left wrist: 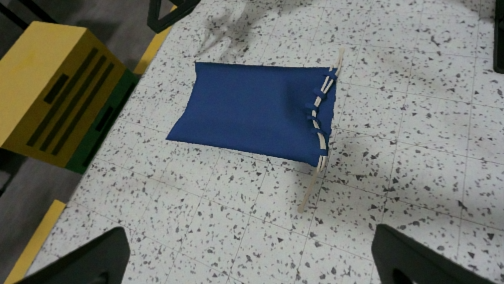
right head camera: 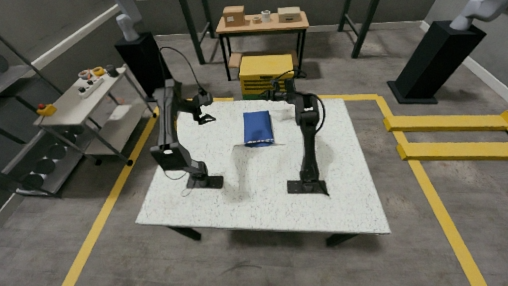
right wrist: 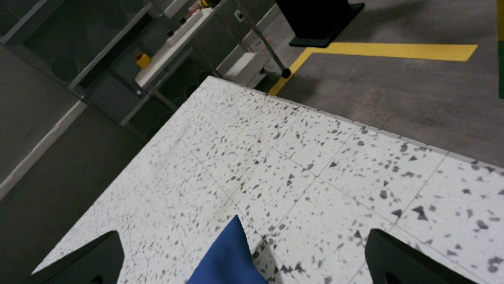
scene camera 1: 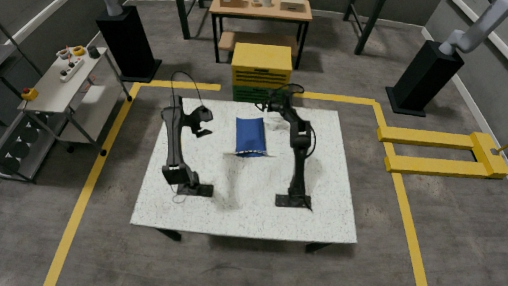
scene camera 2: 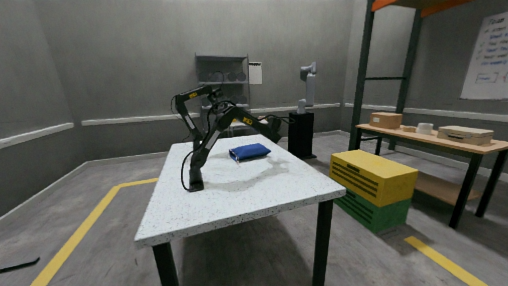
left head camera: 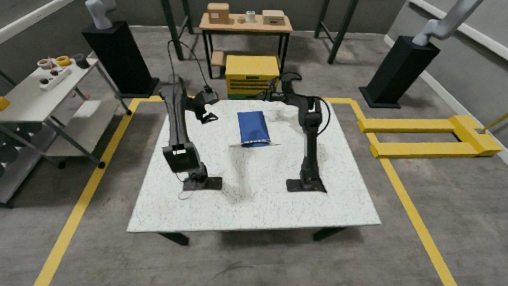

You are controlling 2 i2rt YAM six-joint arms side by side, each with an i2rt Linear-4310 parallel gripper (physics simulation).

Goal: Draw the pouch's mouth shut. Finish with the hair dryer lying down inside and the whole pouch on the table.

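Note:
A blue pouch point(left head camera: 254, 127) point(right head camera: 258, 127) point(scene camera 1: 250, 135) point(scene camera 2: 250, 151) point(left wrist: 255, 105) point(right wrist: 230, 260) lies on the table, its mouth toward the arm bases. A whitish cord point(left wrist: 321, 142) threads through slots along the mouth, one end sticking out at each side. The cloth puckers there; whether the mouth is fully shut cannot be told. The hair dryer does not show. My left gripper point(left head camera: 212, 119) point(right head camera: 207, 119) point(left wrist: 250, 237) is open and empty, above the table left of the pouch. My right gripper point(left head camera: 260, 95) point(right head camera: 265, 94) point(right wrist: 245, 242) is open and empty, above the pouch's far end.
The speckled white table point(left head camera: 250, 212) point(scene camera 2: 240, 205) carries both arm bases. Beyond its far edge stand a yellow crate point(left head camera: 252, 67) point(scene camera 2: 375, 172) on a green one point(scene camera 2: 382, 215). Part of the right arm shows at the top of the left wrist view. A cart point(left head camera: 30, 102) stands to the left.

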